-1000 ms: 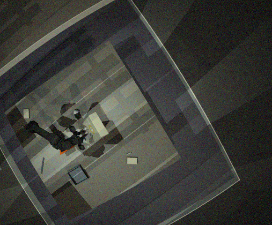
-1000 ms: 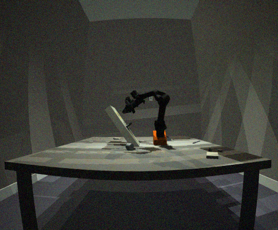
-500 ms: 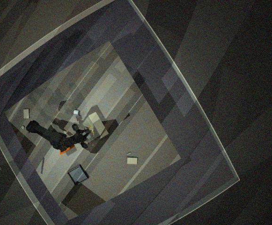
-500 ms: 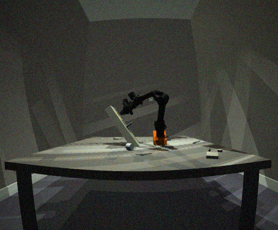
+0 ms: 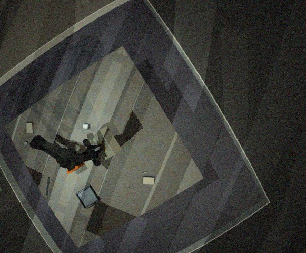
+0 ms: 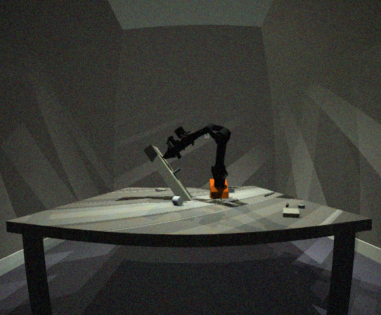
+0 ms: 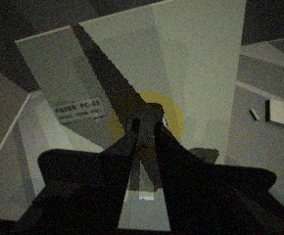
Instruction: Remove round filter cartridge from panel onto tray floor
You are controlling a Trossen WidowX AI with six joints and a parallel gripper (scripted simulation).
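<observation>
The round filter cartridge lies 2 cm ahead of my gripper tip and 1 cm below it. Also, from my gripper tip: service panel 3 cm behind, 9 cm below; tray 39 cm behind, 33 cm to the right, 25 cm below.
</observation>
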